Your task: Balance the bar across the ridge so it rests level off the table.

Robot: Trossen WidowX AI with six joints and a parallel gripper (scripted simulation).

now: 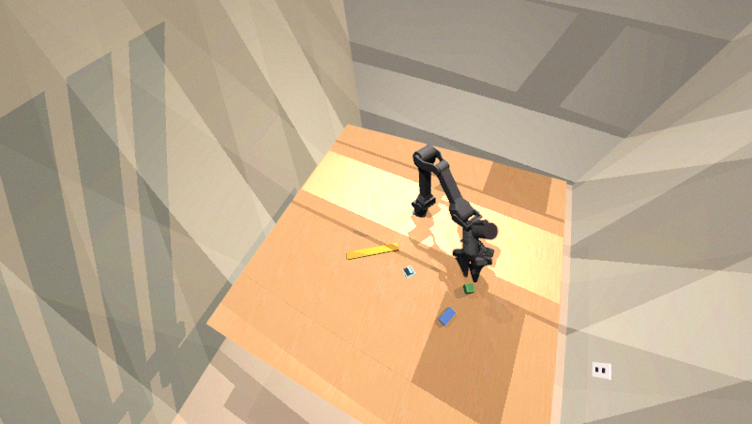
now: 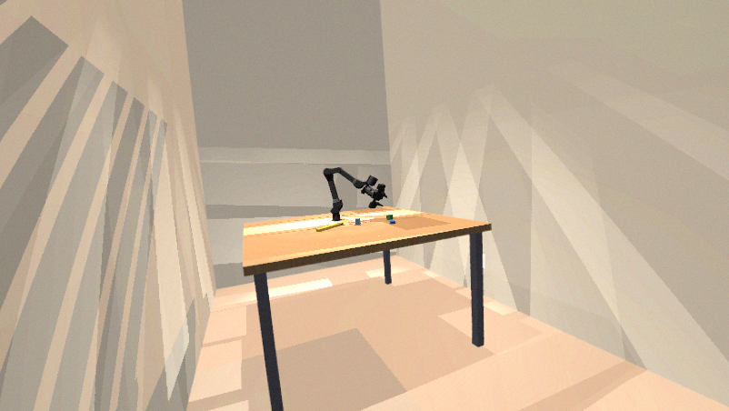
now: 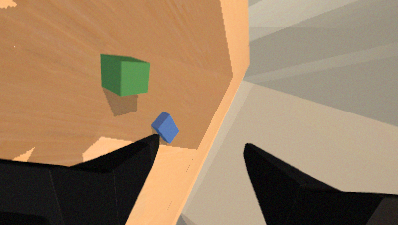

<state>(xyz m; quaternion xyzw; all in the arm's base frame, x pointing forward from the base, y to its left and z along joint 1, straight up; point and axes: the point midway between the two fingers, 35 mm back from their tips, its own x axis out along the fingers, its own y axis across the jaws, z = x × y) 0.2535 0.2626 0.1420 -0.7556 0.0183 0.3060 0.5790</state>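
Right now my gripper tip is 40 cm to the left of the yellow bar and 12 cm above it. From my gripper tip the other things lie so: green cube (3 cm to the left, 11 cm below); then flat blue block (13 cm ahead, 2 cm to the right, 12 cm below).
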